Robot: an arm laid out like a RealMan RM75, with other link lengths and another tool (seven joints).
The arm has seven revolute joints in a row. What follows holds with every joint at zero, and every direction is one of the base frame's. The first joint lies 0.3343 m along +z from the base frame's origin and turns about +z. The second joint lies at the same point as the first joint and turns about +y. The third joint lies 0.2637 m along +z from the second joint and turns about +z. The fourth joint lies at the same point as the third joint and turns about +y. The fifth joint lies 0.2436 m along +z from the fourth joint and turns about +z. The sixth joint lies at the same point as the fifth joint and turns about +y. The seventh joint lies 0.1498 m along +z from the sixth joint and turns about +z. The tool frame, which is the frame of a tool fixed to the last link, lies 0.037 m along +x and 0.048 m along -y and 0.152 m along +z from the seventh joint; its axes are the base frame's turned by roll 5.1, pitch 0 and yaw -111.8 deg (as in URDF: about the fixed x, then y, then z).
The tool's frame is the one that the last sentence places.
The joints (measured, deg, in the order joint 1, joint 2, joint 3, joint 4, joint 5, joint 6, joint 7), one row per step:
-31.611 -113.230 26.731 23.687 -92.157 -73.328 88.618
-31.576 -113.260 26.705 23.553 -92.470 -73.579 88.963
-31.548 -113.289 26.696 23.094 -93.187 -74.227 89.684
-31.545 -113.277 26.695 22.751 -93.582 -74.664 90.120
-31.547 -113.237 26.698 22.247 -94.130 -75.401 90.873
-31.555 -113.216 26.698 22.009 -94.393 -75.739 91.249
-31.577 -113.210 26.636 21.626 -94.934 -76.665 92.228
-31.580 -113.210 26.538 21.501 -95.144 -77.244 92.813
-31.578 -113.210 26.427 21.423 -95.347 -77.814 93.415
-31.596 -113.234 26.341 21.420 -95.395 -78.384 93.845
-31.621 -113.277 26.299 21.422 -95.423 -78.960 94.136
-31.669 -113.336 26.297 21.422 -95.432 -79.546 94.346
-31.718 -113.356 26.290 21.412 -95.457 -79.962 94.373
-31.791 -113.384 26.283 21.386 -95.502 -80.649 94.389
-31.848 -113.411 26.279 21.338 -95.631 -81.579 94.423
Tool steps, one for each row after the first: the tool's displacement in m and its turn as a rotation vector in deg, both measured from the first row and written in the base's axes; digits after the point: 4 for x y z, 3 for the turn. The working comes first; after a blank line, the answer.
Tool pose at each row, in the base's axes (x y z in m, rotation vector in deg; the steps are taken from these numbers as rounded here):
-0.3051 0.5770 0.1474 8.898 135.762 77.356
-0.3040 0.5764 0.1479 9.168 135.418 77.493
-0.3010 0.5751 0.1485 9.709 134.602 77.582
-0.2991 0.5742 0.1485 10.047 134.132 77.552
-0.2957 0.5728 0.1487 10.780 133.460 77.498
-0.2942 0.5721 0.1489 11.147 133.142 77.502
-0.2894 0.5705 0.1501 12.376 132.354 77.568
-0.2865 0.5694 0.1512 13.234 131.929 77.644
-0.2836 0.5684 0.1526 14.145 131.503 77.784
-0.2804 0.5674 0.1532 15.013 131.179 77.707
-0.2770 0.5663 0.1533 15.756 130.854 77.479
-0.2734 0.5652 0.1528 16.451 130.530 77.120
-0.2708 0.5645 0.1527 16.820 130.250 76.825
-0.2667 0.5634 0.1524 17.381 129.785 76.323
-0.2616 0.5616 0.1525 18.081 129.115 75.723

0.0011 -0.0006 0.0005 0.232 -0.121 -0.249
0.0041 -0.0019 0.0011 0.620 -0.522 -0.865
0.0060 -0.0028 0.0011 0.797 -0.767 -1.265
0.0094 -0.0042 0.0013 1.082 -1.019 -1.987
0.0109 -0.0049 0.0015 1.239 -1.119 -2.329
0.0157 -0.0065 0.0027 1.715 -1.213 -3.344
0.0186 -0.0076 0.0038 2.028 -1.165 -3.990
0.0215 -0.0086 0.0052 2.391 -1.070 -4.642
0.0247 -0.0096 0.0058 2.578 -0.980 -5.305
0.0281 -0.0107 0.0059 2.650 -0.990 -5.952
0.0317 -0.0118 0.0054 2.632 -1.060 -6.620
0.0343 -0.0125 0.0053 2.590 -1.212 -7.059
0.0384 -0.0136 0.0050 2.506 -1.490 -7.763
0.0435 -0.0154 0.0051 2.446 -1.892 -8.672

